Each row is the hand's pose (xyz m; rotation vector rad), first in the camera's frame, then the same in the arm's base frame.
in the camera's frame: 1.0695 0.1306 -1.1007 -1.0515 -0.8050 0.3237
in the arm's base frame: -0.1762 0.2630 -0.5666 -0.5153 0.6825 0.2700
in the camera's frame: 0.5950 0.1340 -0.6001 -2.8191 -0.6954 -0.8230
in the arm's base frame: 0.1930 0.0925 -0.0095 -2.4403 0.4916 0.8984
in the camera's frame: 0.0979 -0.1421 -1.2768 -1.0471 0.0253 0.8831
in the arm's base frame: -0.5498 0.3697 0.3812 0.0478 1.2421 0.8154
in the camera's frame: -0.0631 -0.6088 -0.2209 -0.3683 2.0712 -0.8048
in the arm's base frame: 0.0094 -0.5591 0.8093 0.0116 -2.5564 0.3813
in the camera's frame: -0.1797 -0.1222 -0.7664 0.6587 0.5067 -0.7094
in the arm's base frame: -0.1487 0.1614 0.7468 0.5533 1.7341 -1.6937
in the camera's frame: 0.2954 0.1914 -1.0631 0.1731 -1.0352 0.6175
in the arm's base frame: -0.1664 0.4681 0.1831 0.4428 0.1863 -0.3007
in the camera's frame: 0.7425 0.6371 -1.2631 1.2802 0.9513 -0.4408
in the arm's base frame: -0.0304 0.8315 -0.3535 1.5153 1.7519 -1.8623
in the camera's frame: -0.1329 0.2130 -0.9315 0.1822 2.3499 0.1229
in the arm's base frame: -0.0793 0.5096 0.6212 -1.0674 -2.3143 -0.0435
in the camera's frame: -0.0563 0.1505 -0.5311 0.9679 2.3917 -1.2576
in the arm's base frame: 0.2106 0.2165 0.6336 -0.5315 -1.5012 1.0156
